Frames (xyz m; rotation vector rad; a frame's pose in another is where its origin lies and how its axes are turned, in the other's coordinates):
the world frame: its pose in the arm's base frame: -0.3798 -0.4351 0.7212 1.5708 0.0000 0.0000
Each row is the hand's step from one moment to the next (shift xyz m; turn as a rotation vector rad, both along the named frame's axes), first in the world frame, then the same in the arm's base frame.
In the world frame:
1: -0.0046 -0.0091 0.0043 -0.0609 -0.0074 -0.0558
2: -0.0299 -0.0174 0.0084 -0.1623 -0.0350 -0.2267
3: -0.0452 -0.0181 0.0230 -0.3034 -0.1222 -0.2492
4: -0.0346 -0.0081 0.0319 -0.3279 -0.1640 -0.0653
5: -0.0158 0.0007 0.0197 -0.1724 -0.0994 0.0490
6: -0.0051 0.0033 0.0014 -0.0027 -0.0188 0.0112
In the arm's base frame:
1: -0.0046 -0.0043 -0.0091 -0.0609 0.0558 -0.0074
2: -0.0299 -0.0084 -0.0174 -0.1623 0.2267 -0.0350
3: -0.0452 -0.0230 -0.0181 -0.3034 0.2492 -0.1222
4: -0.0346 -0.0319 -0.0081 -0.3279 0.0653 -0.1640
5: -0.0158 -0.0197 0.0007 -0.1724 -0.0490 -0.0994
6: -0.0051 -0.0014 0.0033 -0.0027 -0.0112 -0.0188

